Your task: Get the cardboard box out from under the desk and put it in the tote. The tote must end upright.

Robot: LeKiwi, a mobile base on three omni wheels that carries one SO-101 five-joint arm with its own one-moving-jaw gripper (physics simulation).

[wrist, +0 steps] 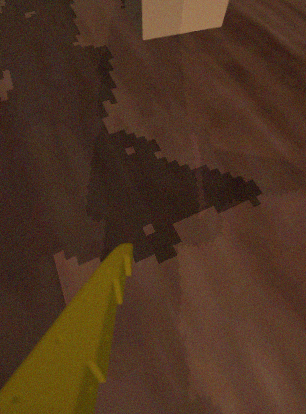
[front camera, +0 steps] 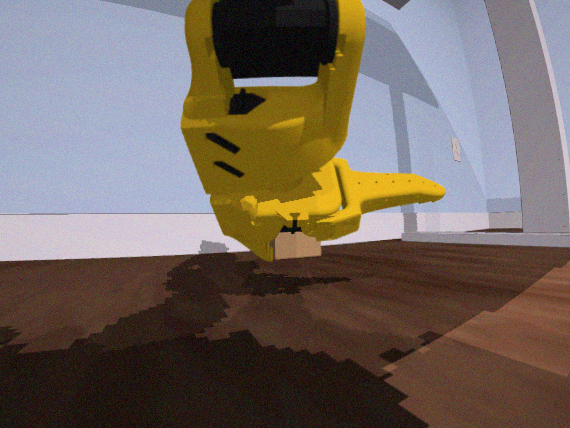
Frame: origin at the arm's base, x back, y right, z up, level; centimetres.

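Where they show: hand at its tool point: (wrist: 132, 255) (front camera: 273, 256).
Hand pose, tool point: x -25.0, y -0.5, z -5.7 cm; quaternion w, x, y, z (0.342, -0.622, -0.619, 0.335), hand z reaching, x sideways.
After its pixels a point has its place.
The cardboard box (front camera: 298, 246) @(y 3.4, x -47.9, z -7.0 cm) (wrist: 182, 17) @(y 3.1, x -47.8, z -7.7 cm) sits on the dark wood floor. In the front camera view it shows below the gripper, its top hidden behind the gripper. In the wrist view its lower front part shows at the top edge, well beyond the fixed jaw tip. My gripper (front camera: 357, 225) is wide open and empty, its moving jaw swung out to the right. In the wrist view the notched fixed jaw (wrist: 82, 340) points up from the lower left, and the moving jaw is out of the picture. The tote does not show in either view.
A pale wall with a white skirting board (front camera: 100, 235) @(y -35.6, x -48.0, z -4.5 cm) runs behind the box. A grey upright post (front camera: 532, 100) @(y 51.3, x -40.3, z 20.1 cm), seemingly a desk leg, stands at the right. A wall outlet (front camera: 456, 149) @(y 87.1, x -105.8, z 31.0 cm) is on the wall left of the post. The arm's jagged shadow lies on the floor.
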